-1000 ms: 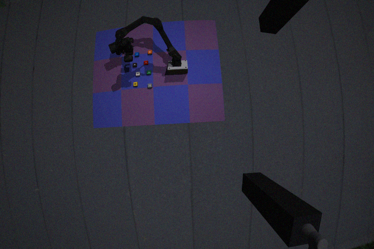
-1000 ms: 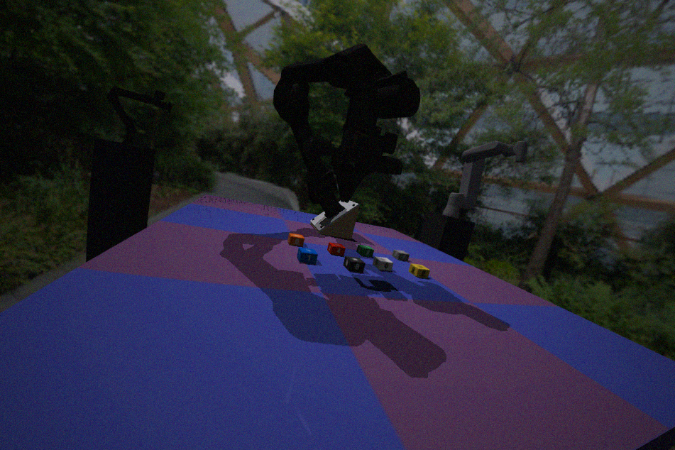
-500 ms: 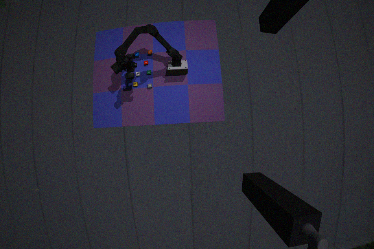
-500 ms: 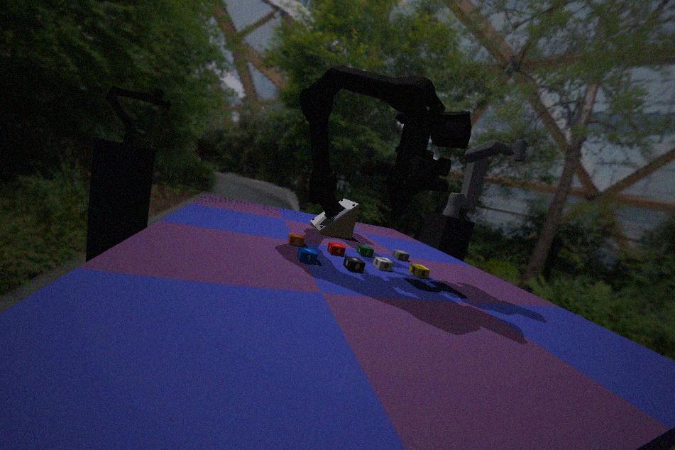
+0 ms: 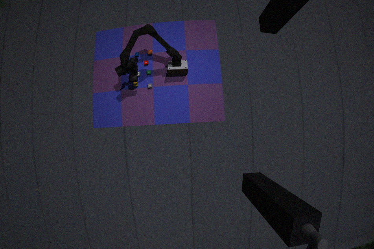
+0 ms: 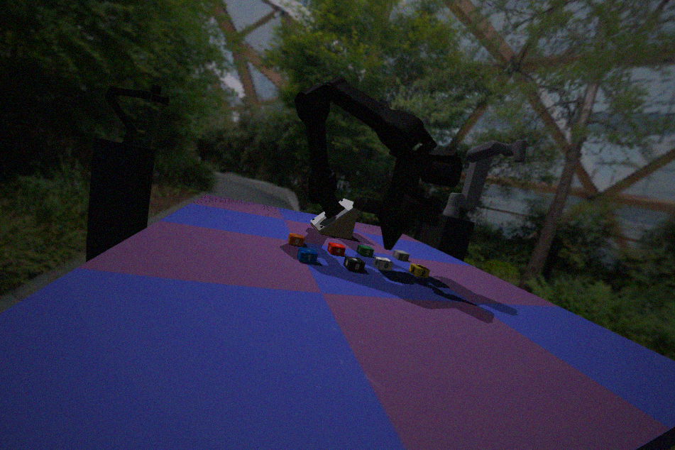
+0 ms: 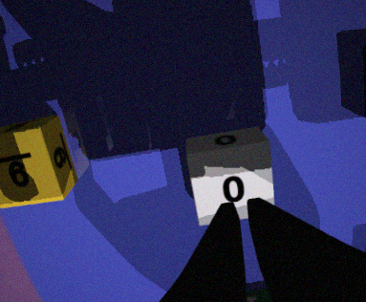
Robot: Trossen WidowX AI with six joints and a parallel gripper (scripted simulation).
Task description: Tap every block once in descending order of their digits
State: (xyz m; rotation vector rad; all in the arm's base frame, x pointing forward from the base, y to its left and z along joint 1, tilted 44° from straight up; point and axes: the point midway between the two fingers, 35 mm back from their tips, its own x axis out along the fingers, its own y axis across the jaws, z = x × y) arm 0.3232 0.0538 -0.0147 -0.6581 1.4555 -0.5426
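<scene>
Right now my gripper tip is 30 mm above the white block. The rest, counted from my gripper tip: yellow block: 10 mm ahead, 90 mm to the left, 30 mm below; then black block: 30 mm ahead, 80 mm to the right, 30 mm below; then green block: 90 mm behind, 10 mm to the right, 30 mm below.
</scene>
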